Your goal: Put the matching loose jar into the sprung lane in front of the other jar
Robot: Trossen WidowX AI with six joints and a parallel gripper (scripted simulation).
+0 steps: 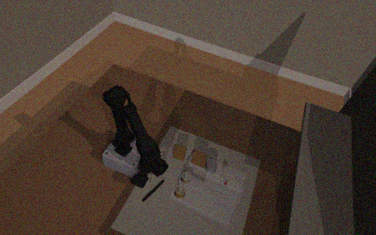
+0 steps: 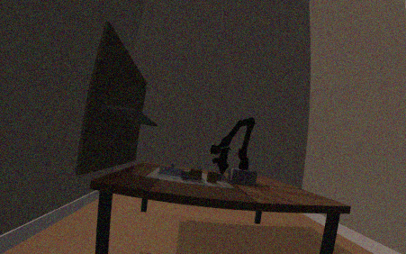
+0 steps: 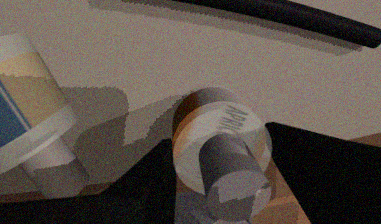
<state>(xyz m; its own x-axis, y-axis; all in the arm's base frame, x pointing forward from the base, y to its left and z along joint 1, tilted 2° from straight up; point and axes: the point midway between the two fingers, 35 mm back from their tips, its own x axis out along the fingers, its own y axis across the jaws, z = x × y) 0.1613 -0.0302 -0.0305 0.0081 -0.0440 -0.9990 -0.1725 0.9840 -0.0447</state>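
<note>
Now: gripper tip 60 mm short of the black stick, 30 mm to the left of it and 20 mm above it. From my gripper tip the other things lie so: lane fixture 310 mm ahead, 150 mm to the left, 10 mm below.
</note>
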